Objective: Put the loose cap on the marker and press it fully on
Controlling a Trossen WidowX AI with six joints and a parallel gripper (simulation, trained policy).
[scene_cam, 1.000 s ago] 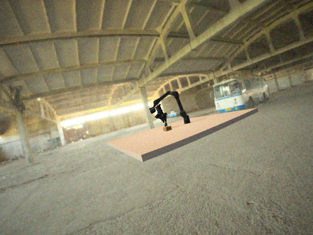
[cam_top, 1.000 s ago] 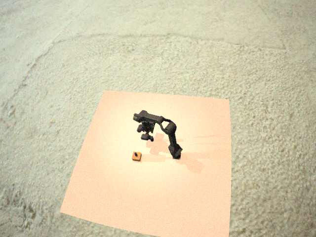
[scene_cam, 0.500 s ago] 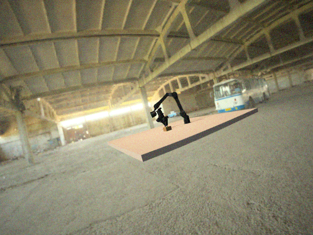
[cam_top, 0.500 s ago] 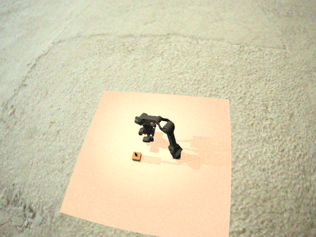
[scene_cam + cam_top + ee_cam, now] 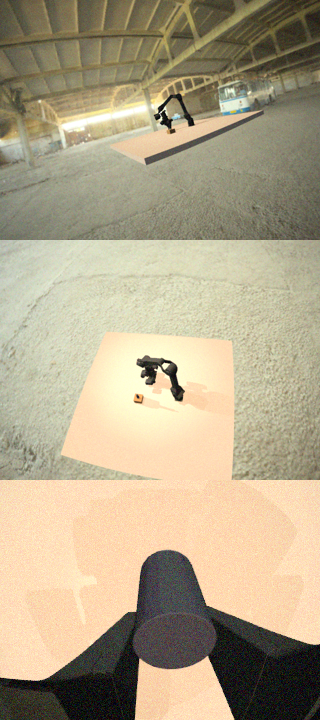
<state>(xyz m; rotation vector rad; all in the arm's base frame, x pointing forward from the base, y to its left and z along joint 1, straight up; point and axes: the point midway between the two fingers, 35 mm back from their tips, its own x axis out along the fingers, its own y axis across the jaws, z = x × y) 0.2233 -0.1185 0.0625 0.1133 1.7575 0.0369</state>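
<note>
Right now my gripper tip is 10 cm short of the holder block, 17 cm to the right of it and 1 cm above it. The rest, counted from my gripper tip: dark cap 1 cm ahead.
</note>
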